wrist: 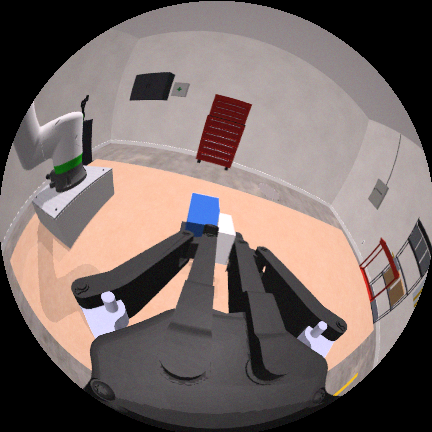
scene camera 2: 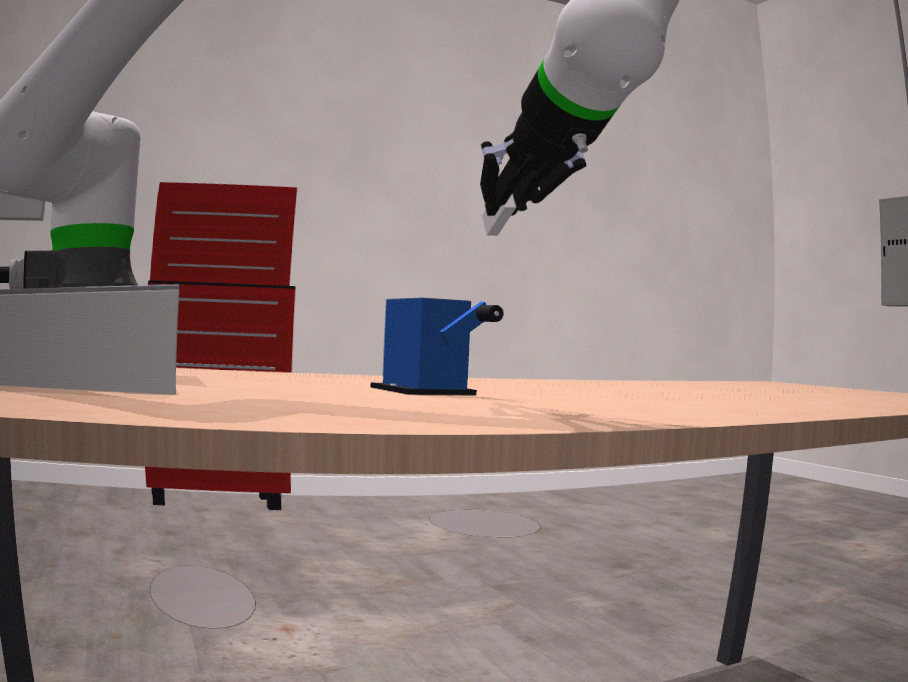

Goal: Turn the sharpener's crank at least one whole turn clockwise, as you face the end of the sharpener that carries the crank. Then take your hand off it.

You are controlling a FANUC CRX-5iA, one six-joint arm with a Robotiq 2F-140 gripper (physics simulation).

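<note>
The blue sharpener stands upright on its black base on the table. In scene camera 2 its crank arm slants up to the right from the box's end, with the black knob at its tip, beyond the box's right edge. My gripper is shut with nothing held, its pale fingertips together. It hangs in the air well above the sharpener and the knob, touching neither. In the wrist view the fingers hide the crank and the lower part of the sharpener.
The wooden table carries the grey robot pedestal at the left. A red drawer cabinet stands behind the table. A red-framed cart shows at the right of the wrist view.
</note>
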